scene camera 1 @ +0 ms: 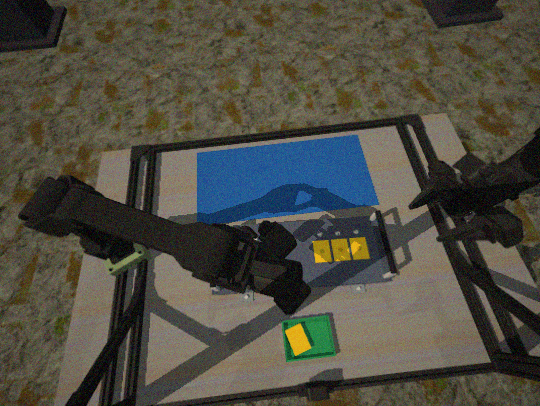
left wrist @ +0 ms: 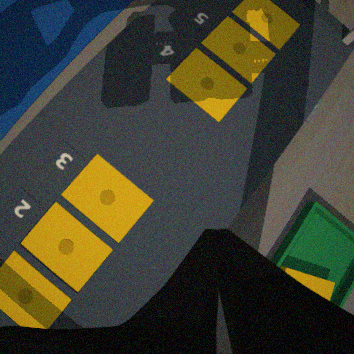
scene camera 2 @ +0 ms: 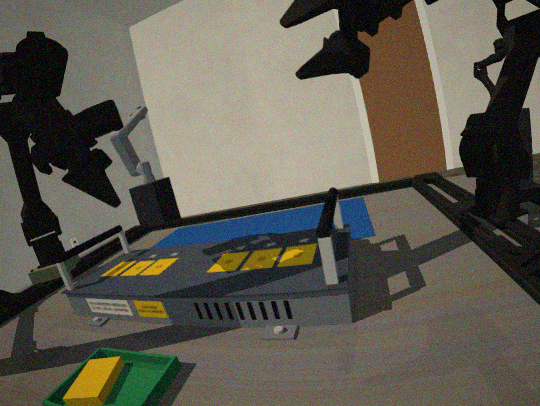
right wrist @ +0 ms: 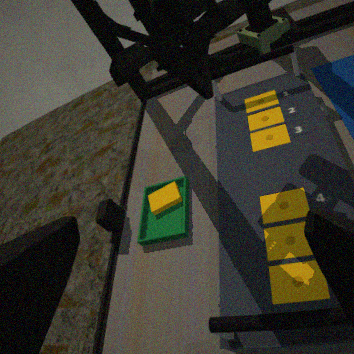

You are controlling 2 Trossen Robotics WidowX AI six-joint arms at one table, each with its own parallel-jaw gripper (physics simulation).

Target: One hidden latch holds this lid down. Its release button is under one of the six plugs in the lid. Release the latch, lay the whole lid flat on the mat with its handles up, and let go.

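Frame: origin at the left arm's base, x ahead, y left, z up, level; millimetres.
Seen in the pictures: left gripper, between the fingertips: (left wrist: 215,239) (scene camera 2: 118,205) (right wrist: 209,97); right gripper, between the fingertips: (scene camera 1: 421,223) (scene camera 2: 290,53) (right wrist: 193,225); left arm's base, origin of its link: (scene camera 1: 120,248) (scene camera 2: 53,261) (right wrist: 260,24); right arm's base, origin of its link: (scene camera 1: 455,208) (scene camera 2: 498,213).
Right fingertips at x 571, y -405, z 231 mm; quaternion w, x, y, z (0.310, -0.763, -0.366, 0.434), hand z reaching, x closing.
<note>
Pixels of each thing's middle, then the offset from my right fingertips to it. "spot": a spot on its surface instead. Level surfaces: height alone.
- right handle, a spot on its surface: (scene camera 2: 327,215) spot: 173 mm down, 11 mm back, 27 mm right
- left handle, a spot on its surface: (scene camera 2: 90,243) spot: 179 mm down, 361 mm back, 219 mm left
- plug 4, middle of its body: (left wrist: 207,82) (right wrist: 283,204) 235 mm down, 119 mm back, 91 mm left
- blue mat, height of its surface: 282 mm down
- green tray, middle of its body: (left wrist: 313,272) (scene camera 2: 112,385) (right wrist: 164,209) (scene camera 1: 307,337) 275 mm down, 274 mm back, 56 mm right
- loose yellow block, middle of its body: (left wrist: 301,294) (scene camera 2: 95,380) (right wrist: 164,197) (scene camera 1: 297,339) 273 mm down, 296 mm back, 45 mm right
The grey lid (scene camera 1: 350,274) (scene camera 2: 192,280) (left wrist: 170,160) (right wrist: 240,170) lies on its box, with a black handle at each end; the right handle (scene camera 1: 386,242) (scene camera 2: 327,215) and left handle (scene camera 2: 90,243) stand up. Six yellow plugs show in the lid, among them plug 3 (left wrist: 107,197) (right wrist: 270,137) and plug 4 (left wrist: 207,83) (right wrist: 284,205). The blue mat (scene camera 1: 275,165) (scene camera 2: 215,227) lies behind the box. My left gripper (scene camera 2: 117,204) (left wrist: 215,239) (right wrist: 209,97) is shut and empty, above the lid's front side. My right gripper (scene camera 1: 426,221) (scene camera 2: 291,50) (right wrist: 193,225) is open and empty, high near the right end.
A green tray (scene camera 1: 322,340) (scene camera 2: 140,385) (left wrist: 320,250) (right wrist: 165,232) in front of the box holds a loose yellow block (scene camera 1: 298,339) (scene camera 2: 95,377) (left wrist: 310,285) (right wrist: 164,197). A dark metal frame (scene camera 1: 280,135) runs around the table. My left arm covers the lid's left part in scene camera 1.
</note>
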